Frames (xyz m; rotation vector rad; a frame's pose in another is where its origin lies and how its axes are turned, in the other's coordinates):
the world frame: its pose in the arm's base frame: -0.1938 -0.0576 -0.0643 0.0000 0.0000 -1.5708
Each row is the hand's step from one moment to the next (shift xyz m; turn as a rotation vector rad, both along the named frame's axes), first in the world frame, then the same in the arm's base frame.
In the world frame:
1: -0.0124 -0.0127 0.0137 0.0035 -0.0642 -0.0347
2: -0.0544 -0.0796 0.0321 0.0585 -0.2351 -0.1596
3: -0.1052 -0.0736 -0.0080 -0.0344 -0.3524 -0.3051
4: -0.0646 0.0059 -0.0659 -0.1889 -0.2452 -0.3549
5: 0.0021 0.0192 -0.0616 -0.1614 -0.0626 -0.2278
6: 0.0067 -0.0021 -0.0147 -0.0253 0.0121 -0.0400
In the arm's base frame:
1: -0.0127 0.0124 0.0137 -0.0642 -0.0035 -0.0347
2: -0.0796 0.0544 0.0321 -0.2351 -0.0585 -0.1596
3: -0.0736 0.1052 -0.0080 -0.3524 0.0344 -0.3051
4: 0.0059 0.0646 -0.0659 -0.2452 0.1889 -0.3549
5: 0.0192 -0.0021 -0.0616 -0.0626 0.1614 -0.2278
6: -0.0021 -0.0067 -0.0147 0.0121 0.0253 -0.0400

